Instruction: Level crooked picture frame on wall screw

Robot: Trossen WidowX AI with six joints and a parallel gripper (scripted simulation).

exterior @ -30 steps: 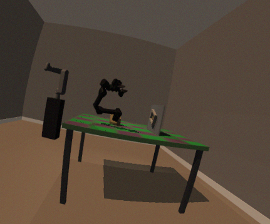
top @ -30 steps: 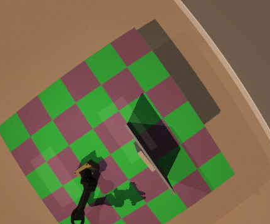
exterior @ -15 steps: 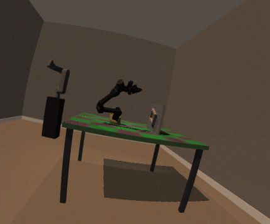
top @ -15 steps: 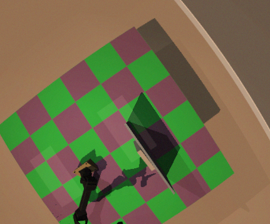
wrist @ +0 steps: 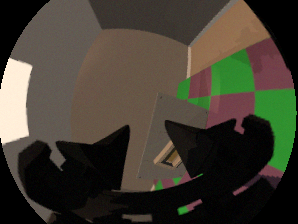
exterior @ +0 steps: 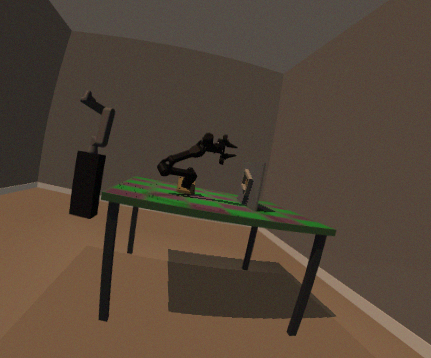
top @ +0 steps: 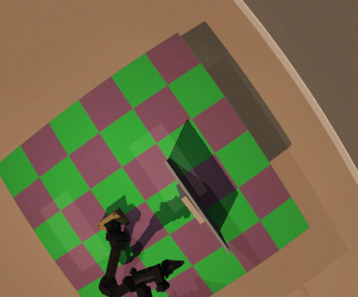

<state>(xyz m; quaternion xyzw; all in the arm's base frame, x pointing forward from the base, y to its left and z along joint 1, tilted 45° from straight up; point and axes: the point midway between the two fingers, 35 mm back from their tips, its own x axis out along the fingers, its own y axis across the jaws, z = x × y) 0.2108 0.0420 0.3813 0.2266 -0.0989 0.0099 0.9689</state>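
Right now the picture frame is 14 cm ahead of my gripper tip, 16 cm to the left of it and 18 cm below it. From my gripper tip the other things lie so: grey wall panel (16 cm ahead, 14 cm to the left, 19 cm below).
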